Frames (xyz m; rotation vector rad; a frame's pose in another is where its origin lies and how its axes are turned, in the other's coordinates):
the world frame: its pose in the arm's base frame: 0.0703 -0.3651 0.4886 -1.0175 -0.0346 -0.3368
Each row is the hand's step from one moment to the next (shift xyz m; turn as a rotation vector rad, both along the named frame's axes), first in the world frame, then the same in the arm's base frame.
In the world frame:
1: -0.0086 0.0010 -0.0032 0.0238 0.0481 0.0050
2: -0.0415 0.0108 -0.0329 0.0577 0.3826 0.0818
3: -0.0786 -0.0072 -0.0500 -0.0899 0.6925 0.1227
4: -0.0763 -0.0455 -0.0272 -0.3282 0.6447 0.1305
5: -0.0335 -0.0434 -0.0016 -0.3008 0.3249 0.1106
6: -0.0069 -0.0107 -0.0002 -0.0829 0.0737 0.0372
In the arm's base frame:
1: -0.0083 0.0000 -0.0041 0.0372 0.0210 -0.0328
2: -0.0404 -0.0116 -0.0340 0.1768 0.2367 -0.2629
3: -0.0830 -0.0250 -0.0350 0.1325 0.4577 -0.5250
4: -0.0891 -0.0248 0.0092 -0.1064 0.5033 -0.5251
5: -0.0446 -0.0134 0.0289 -0.1763 0.3264 -0.2658
6: -0.0097 -0.0035 0.0075 -0.0523 0.0880 -0.0566

